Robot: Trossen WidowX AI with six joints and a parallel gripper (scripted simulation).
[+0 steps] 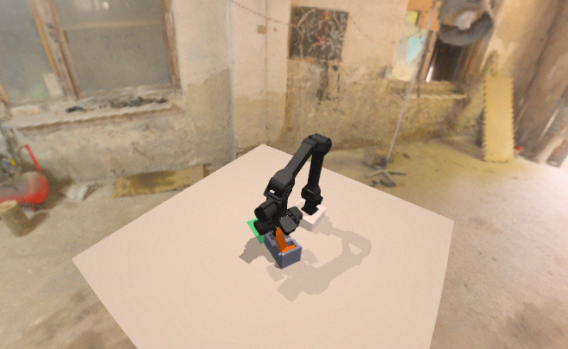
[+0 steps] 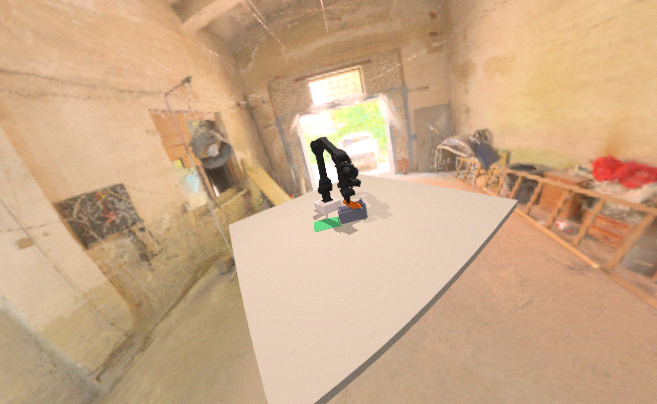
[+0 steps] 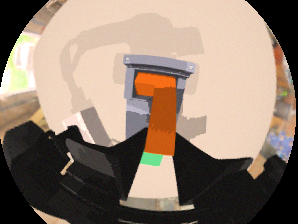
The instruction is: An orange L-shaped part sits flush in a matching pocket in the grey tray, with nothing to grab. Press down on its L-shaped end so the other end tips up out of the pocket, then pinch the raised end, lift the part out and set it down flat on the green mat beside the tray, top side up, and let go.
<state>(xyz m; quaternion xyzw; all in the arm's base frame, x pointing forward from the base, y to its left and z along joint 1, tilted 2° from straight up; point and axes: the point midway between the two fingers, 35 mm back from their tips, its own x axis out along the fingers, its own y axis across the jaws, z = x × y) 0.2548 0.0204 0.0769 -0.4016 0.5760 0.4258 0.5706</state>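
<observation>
The green mat is 13 cm to the right of my gripper tip, 12 cm below it and 6 cm behind it. The rest, counted from my gripper tip: orange L-shaped part: 4 cm to the left, 3 cm below.
</observation>
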